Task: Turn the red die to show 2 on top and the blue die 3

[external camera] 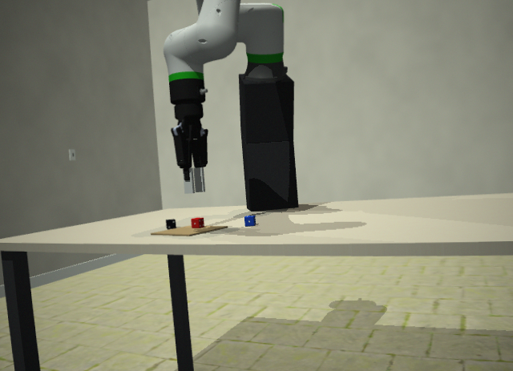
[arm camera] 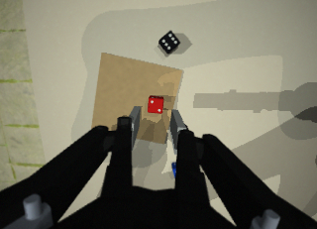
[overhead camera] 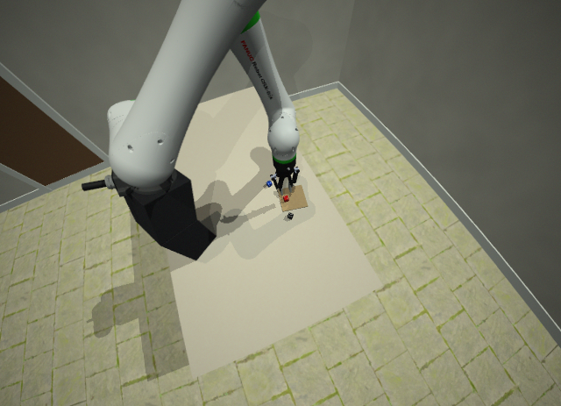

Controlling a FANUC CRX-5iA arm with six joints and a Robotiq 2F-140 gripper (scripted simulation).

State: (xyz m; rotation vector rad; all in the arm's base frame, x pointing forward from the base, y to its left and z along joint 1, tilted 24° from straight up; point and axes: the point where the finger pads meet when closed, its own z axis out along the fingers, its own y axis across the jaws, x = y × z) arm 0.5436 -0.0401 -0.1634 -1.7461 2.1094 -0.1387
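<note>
The blue die lies 13 cm to the left of my hand, 12 cm below it and 4 cm behind it. The rest, counted from my hand: red die (11 cm below); black die (12 cm below, 10 cm to the right, 3 cm behind); brown mat (13 cm below, 4 cm ahead, 1 cm to the right).
</note>
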